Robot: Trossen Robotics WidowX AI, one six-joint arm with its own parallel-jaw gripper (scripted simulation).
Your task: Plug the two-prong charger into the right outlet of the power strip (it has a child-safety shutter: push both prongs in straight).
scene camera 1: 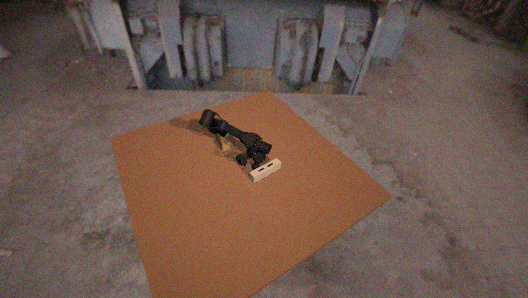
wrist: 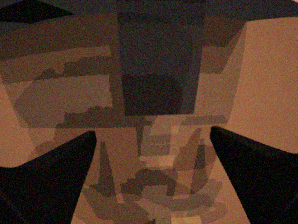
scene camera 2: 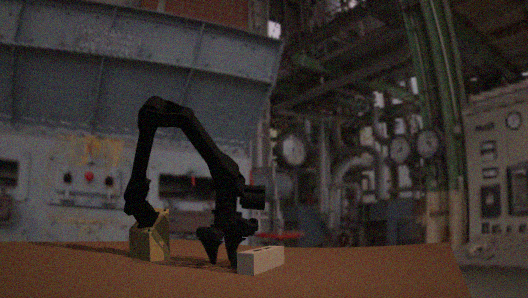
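My gripper (scene camera 2: 222, 262) (wrist: 154, 134): open, holds nothing.
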